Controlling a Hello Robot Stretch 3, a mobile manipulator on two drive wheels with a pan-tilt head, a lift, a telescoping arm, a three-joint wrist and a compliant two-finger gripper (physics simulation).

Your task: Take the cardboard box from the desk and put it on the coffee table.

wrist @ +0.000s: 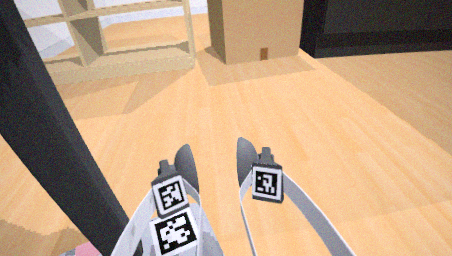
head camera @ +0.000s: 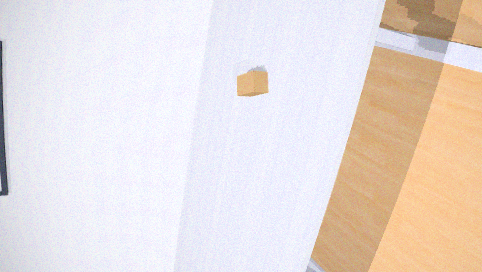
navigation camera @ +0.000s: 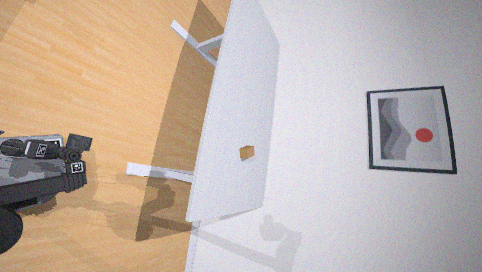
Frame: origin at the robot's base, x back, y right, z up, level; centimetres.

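Where they show: gripper, fingertip midpoint: (wrist: 215,158); robot's base, link origin: (navigation camera: 14,147).
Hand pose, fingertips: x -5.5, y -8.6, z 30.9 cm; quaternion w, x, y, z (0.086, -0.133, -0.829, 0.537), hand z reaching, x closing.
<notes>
Things, the pixels of their top centre, and the offset from my fingertips. "spot": a spot on its surface instead. Level surfaces: height alone.
- small tan cardboard box, top centre: (head camera: 244,83) (navigation camera: 250,152) dx +15.5, dy +97.8, dz +46.1 cm
- white desk, surface height: dz +41.1 cm
- large brown box, surface spot: (wrist: 260,30) spot: dx -65.2, dy -94.8, dz -14.0 cm
A small tan cardboard box (head camera: 252,83) (navigation camera: 247,152) stands on the white desk (head camera: 270,165) (navigation camera: 240,100), towards the wall side of the top. My gripper (wrist: 215,158) is open in the wrist view, with floor showing between its fingertips. It is well away from the desk and the box. In the navigation camera view the arm and wrist are at the left edge, over the floor. The coffee table does not show in these views.
White desk legs (navigation camera: 160,172) reach out over the floor. A framed picture (navigation camera: 412,130) hangs on the wall. In the wrist view a wooden shelf unit (wrist: 145,56), a large brown box (wrist: 260,30) and a black cabinet (wrist: 380,27) stand at the back.
</notes>
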